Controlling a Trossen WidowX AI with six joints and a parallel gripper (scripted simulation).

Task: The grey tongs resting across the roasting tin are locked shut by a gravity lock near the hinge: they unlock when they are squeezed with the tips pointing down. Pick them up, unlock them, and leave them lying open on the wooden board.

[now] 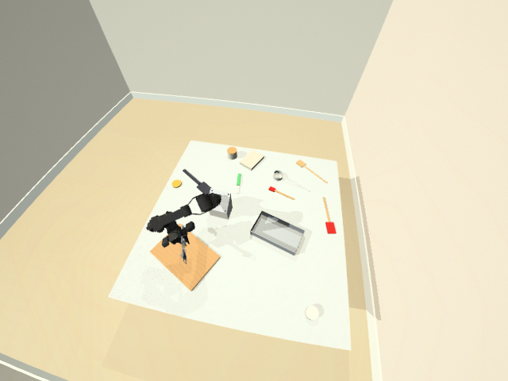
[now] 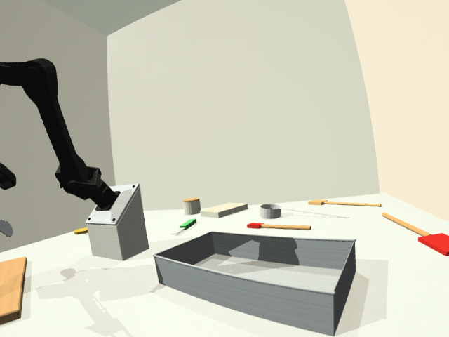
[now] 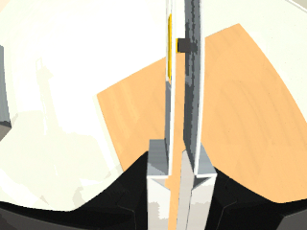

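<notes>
Right now the wooden board is 140 mm below my gripper tip, 50 mm behind it and 20 mm to the right of it. From my gripper tip the other things lie so: green-handled tool 570 mm to the left, 140 mm below, 110 mm ahead; dark spatula 510 mm to the left, 190 mm behind, 140 mm below; roasting tin 460 mm ahead, 250 mm to the left, 120 mm below.
</notes>
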